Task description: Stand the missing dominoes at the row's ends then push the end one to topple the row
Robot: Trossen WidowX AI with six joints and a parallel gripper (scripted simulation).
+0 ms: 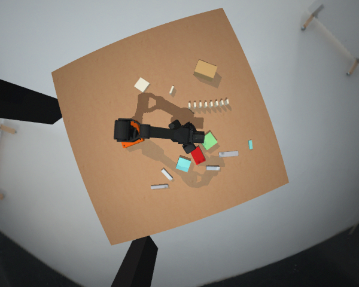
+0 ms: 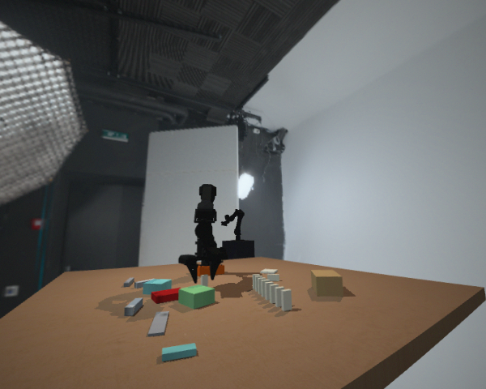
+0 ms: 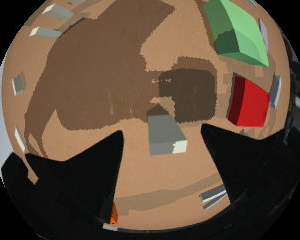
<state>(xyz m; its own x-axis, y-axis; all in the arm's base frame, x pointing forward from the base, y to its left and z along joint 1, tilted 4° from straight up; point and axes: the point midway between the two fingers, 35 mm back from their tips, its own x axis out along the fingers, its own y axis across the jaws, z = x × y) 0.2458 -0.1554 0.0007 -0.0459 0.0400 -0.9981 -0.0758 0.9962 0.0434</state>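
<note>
Now: gripper tip 3 cm short of the red block, 14 cm to the left of it and 2 cm above it. From my gripper tip the other things lie so: green block: 12 cm ahead, 10 cm to the right, 1 cm below; then cream tile: 6 cm behind, 41 cm to the left, 2 cm below; then cyan block: 7 cm behind, 15 cm to the right, 1 cm below.
</note>
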